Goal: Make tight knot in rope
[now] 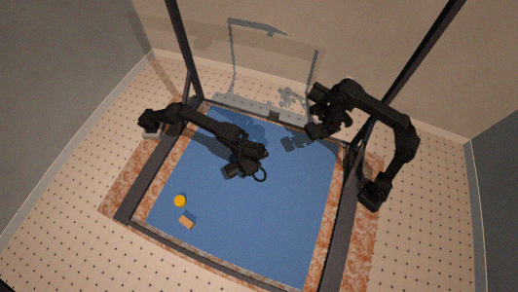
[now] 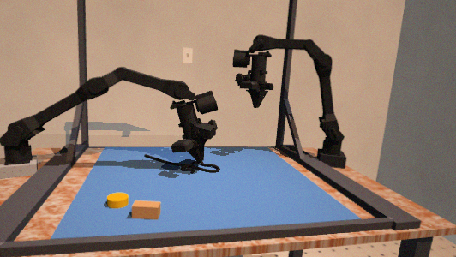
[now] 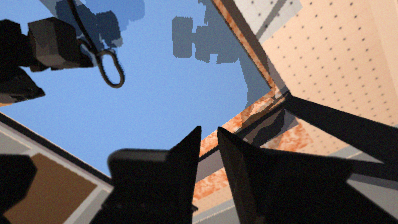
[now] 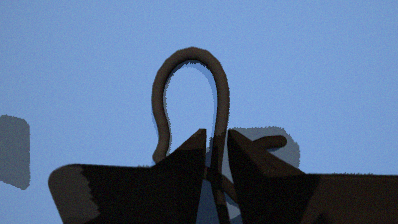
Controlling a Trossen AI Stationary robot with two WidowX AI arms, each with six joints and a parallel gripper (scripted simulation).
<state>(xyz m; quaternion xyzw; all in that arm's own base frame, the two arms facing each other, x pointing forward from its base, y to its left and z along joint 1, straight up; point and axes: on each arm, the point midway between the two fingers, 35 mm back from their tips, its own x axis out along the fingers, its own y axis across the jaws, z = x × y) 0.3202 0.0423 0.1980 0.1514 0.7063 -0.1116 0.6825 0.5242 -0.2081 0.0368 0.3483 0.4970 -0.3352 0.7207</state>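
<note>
My right gripper is now 50 mm short of the blue mat, 10 mm to the right of it and 70 mm above it. The rest, counted from my right hand: yellow disc: 230 mm ahead, 240 mm to the right, 50 mm below; then orange block: 300 mm ahead, 170 mm to the right, 50 mm below.
</note>
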